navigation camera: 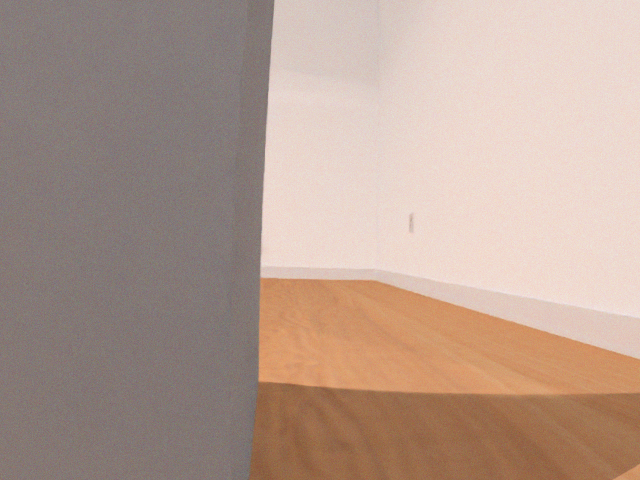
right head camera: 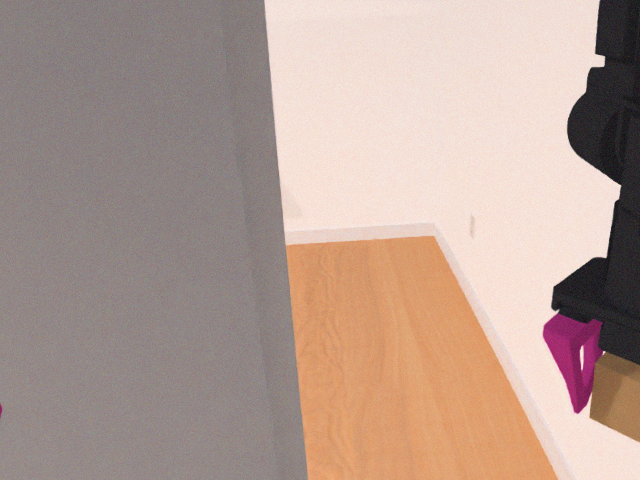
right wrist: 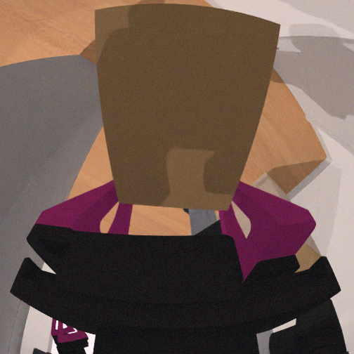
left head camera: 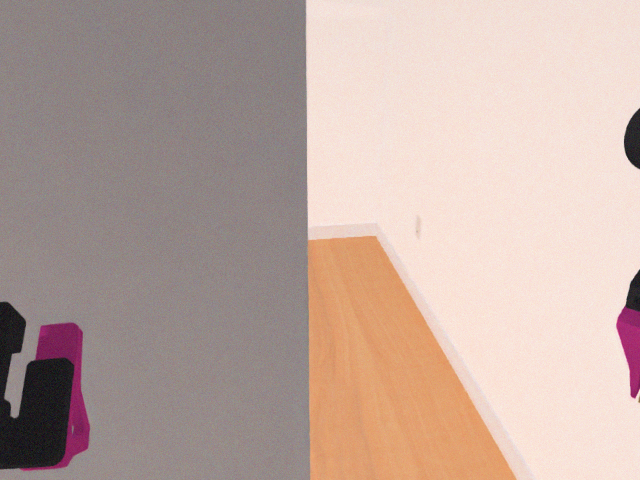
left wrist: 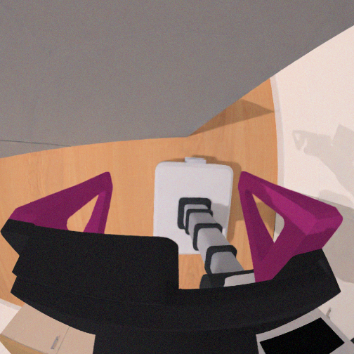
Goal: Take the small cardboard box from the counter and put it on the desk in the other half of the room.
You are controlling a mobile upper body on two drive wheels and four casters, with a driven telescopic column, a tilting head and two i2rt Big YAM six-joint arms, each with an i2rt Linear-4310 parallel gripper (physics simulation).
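Frame: origin at the left arm's base, x ahead, y left, z up, level; millimetres.
Where they show: left gripper, fingertip midpoint: [left head camera: 5, 444]; right gripper, fingertip midpoint: [right head camera: 623, 429].
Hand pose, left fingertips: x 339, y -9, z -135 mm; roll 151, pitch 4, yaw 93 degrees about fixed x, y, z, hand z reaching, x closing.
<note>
After its pixels a point has its place.
The small cardboard box [right wrist: 180, 100] [right head camera: 617, 397] {x 399, y -452, z -161 mm} is brown and sits between the fingers of my right gripper [right wrist: 174, 178]; in the right head camera its corner shows at the right edge. My right gripper is shut on it and holds it in the air. My left gripper [left wrist: 175, 178] is open, with its magenta fingers wide apart and nothing between them. Part of it shows at the lower left of the left head camera. Neither the counter nor the desk can be made out for certain.
A tall grey partition [left head camera: 155, 180] {x 503, y -74, z -37 mm} [right head camera: 129, 206] {x 506, y -97, z -57 mm} [navigation camera: 118, 206] {x 509, y -131, z -1169 mm} [left wrist: 125, 65] fills the left side, close in front. Right of its edge, wooden floor [left head camera: 372, 361] {x 2032, y -507, z -1409 mm} [navigation camera: 387, 335] {x 1354, y -430, z -1410 mm} runs back to a pale wall [left head camera: 491, 129] {x 1937, y -871, z -345 mm} [navigation camera: 516, 129] {x 1553, y -912, z -752 mm}. The robot's white base [left wrist: 170, 185] shows below the left wrist.
</note>
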